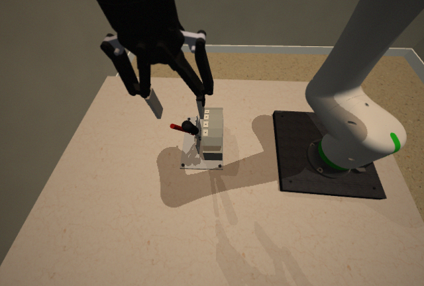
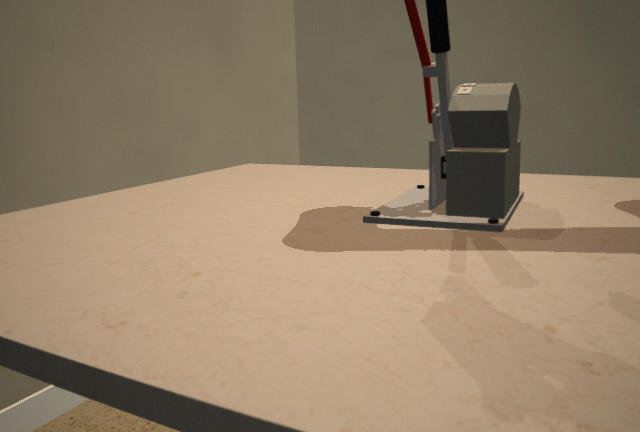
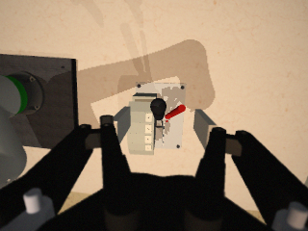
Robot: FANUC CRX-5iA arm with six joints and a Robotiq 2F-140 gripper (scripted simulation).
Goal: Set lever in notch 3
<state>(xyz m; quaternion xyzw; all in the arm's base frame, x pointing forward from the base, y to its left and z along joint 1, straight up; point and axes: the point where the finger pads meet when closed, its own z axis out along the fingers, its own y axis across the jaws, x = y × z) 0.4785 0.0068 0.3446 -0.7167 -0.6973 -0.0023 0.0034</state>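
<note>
Now: the red bar 1 cm ahead of my hand, 5 cm to the right of it and 19 cm below it.
</note>
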